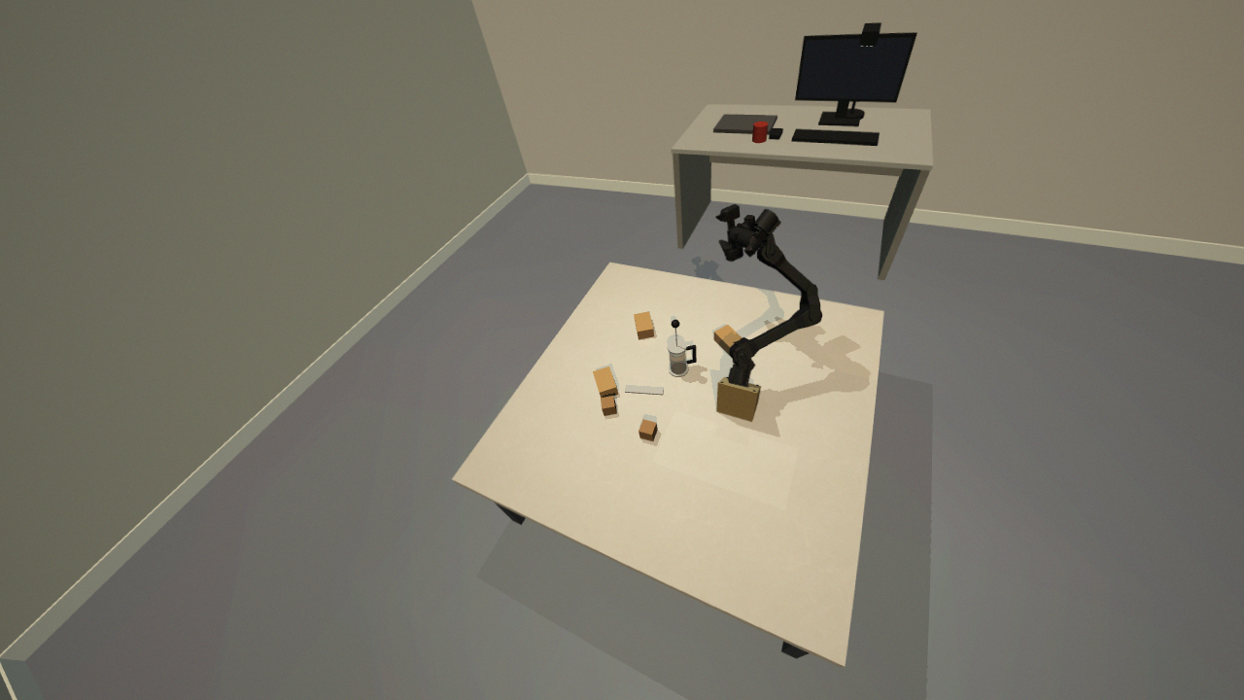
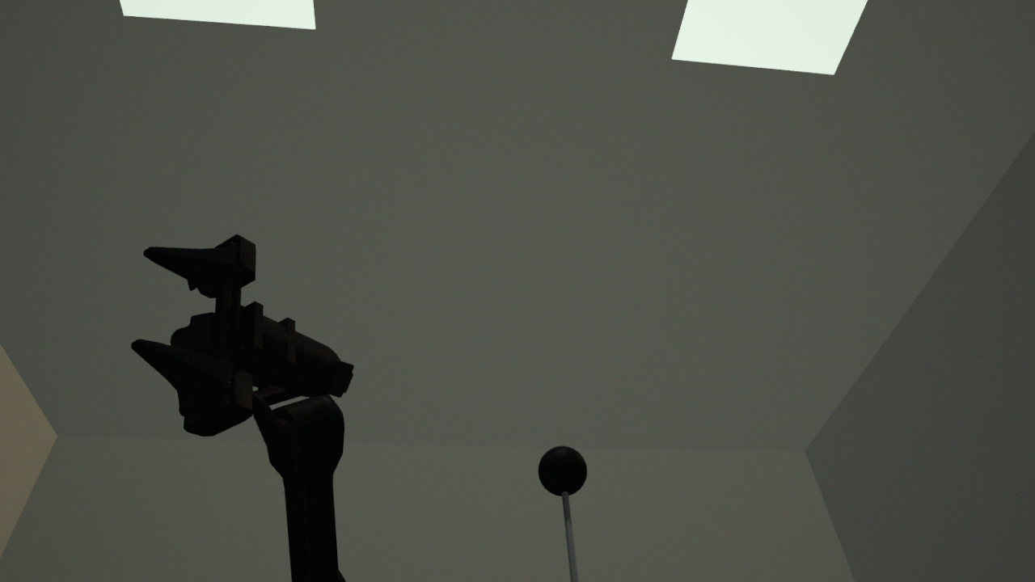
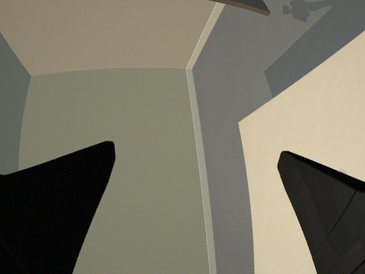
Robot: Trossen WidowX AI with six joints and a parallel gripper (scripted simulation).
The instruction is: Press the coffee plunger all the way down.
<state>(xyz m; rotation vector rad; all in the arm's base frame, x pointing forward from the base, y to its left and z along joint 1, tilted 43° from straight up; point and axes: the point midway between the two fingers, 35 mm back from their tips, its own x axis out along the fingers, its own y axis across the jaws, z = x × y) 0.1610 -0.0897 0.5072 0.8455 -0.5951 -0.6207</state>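
My gripper tip is 32 cm above the coffee press, 31 cm to the right of it and 7 cm short of it. Also, from my gripper tip: flat grey strip (45 cm to the left, 45 cm below, 19 cm ahead).
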